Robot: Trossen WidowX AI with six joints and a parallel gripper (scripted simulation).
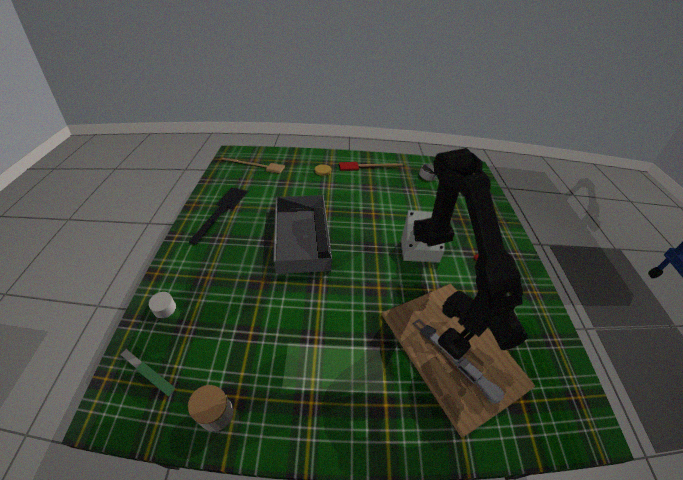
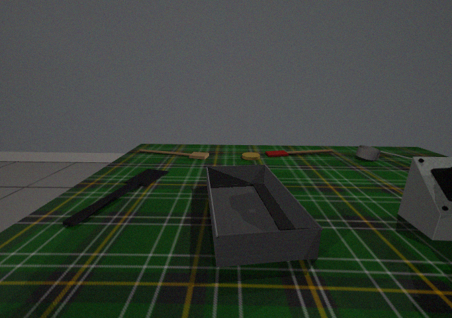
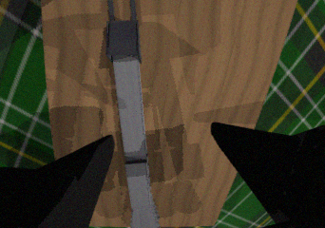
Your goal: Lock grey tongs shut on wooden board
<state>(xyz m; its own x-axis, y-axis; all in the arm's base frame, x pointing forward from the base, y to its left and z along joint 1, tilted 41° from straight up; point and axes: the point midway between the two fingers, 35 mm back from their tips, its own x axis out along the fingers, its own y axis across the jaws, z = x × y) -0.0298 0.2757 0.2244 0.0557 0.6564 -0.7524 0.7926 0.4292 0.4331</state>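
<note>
Now: the wooden board 40 mm below my gripper tip. Round my gripper tip: grey roasting tin 410 mm to the right, 410 mm ahead, 20 mm below; cork-lidded jar 570 mm ahead, 150 mm to the left, 10 mm below; green-handled tool 770 mm ahead, 60 mm to the left, 40 mm below.
</note>
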